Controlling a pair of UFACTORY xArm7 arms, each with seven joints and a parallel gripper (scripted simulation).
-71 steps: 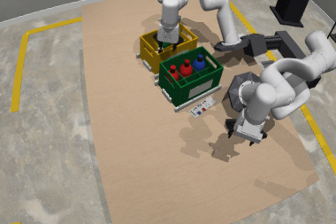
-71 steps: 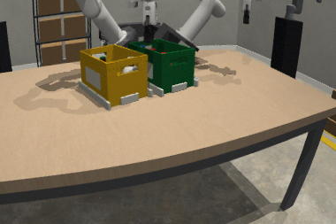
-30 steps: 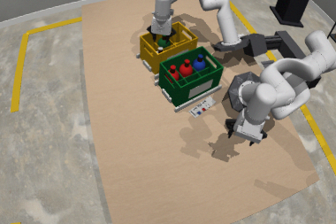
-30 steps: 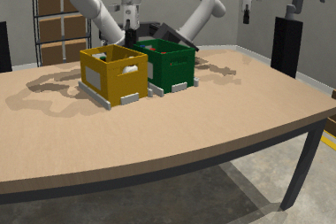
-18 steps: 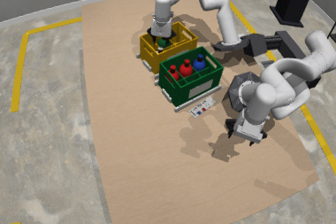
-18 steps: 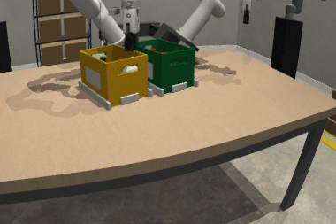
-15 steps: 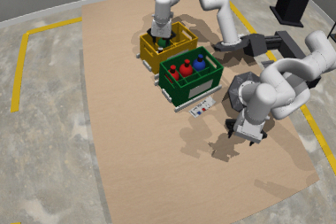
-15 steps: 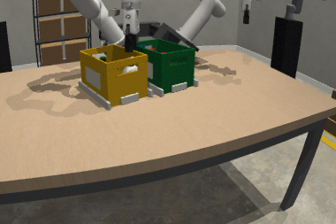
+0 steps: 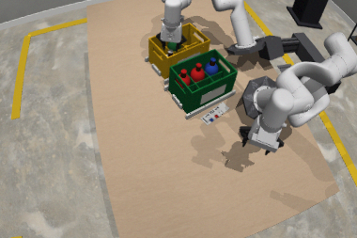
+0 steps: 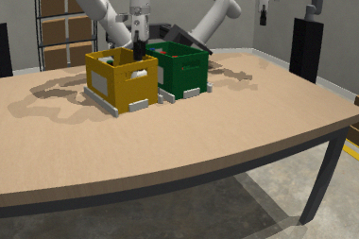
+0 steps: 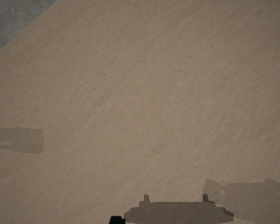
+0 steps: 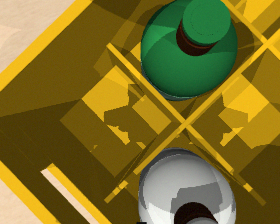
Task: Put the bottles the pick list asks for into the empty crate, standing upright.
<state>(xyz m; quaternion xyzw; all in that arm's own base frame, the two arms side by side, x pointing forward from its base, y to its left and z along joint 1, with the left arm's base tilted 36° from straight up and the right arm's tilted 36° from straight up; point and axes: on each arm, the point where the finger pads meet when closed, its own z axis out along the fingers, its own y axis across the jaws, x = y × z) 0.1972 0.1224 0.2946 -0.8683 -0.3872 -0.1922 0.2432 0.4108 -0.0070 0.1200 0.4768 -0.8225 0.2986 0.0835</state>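
Right now the white bottle is 11 cm below my right hand. Also, from my right hand: yellow crate: 11 cm below, 8 cm to the right, 5 cm behind; then green crate: 15 cm behind, 14 cm to the left, 11 cm below; then green bottle: 12 cm to the right, 11 cm below, 3 cm behind.
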